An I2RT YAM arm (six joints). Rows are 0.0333 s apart.
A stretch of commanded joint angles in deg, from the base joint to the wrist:
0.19, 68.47, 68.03, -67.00, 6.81, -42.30
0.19, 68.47, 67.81, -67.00, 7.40, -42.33
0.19, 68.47, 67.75, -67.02, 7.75, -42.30
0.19, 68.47, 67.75, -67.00, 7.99, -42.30
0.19, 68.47, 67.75, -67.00, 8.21, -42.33
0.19, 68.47, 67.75, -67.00, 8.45, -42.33
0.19, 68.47, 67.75, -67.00, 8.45, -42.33
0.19, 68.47, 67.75, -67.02, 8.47, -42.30
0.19, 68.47, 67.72, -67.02, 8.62, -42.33
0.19, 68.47, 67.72, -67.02, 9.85, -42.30
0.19, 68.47, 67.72, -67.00, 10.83, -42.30
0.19, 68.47, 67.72, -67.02, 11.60, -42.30
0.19, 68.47, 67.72, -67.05, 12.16, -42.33
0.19, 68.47, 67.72, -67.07, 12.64, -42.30
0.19, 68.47, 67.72, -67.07, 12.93, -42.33
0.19, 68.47, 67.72, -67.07, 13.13, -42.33
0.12, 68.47, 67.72, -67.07, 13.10, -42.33
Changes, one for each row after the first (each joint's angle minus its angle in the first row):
0.00, 0.00, -0.22, 0.00, 0.59, -0.03
0.00, 0.00, -0.28, -0.02, 0.94, 0.00
0.00, 0.00, -0.28, 0.00, 1.18, 0.00
0.00, 0.00, -0.28, 0.00, 1.40, -0.03
0.00, 0.00, -0.28, 0.00, 1.64, -0.03
0.00, 0.00, -0.28, 0.00, 1.64, -0.03
0.00, 0.00, -0.28, -0.02, 1.66, 0.00
0.00, 0.00, -0.31, -0.02, 1.81, -0.03
0.00, 0.00, -0.31, -0.02, 3.04, 0.00
0.00, 0.00, -0.31, 0.00, 4.02, 0.00
0.00, 0.00, -0.31, -0.02, 4.79, 0.00
0.00, 0.00, -0.31, -0.05, 5.35, -0.03
0.00, 0.00, -0.31, -0.07, 5.83, 0.00
0.00, 0.00, -0.31, -0.07, 6.12, -0.03
0.00, 0.00, -0.31, -0.07, 6.32, -0.03
-0.07, 0.00, -0.31, -0.07, 6.29, -0.03

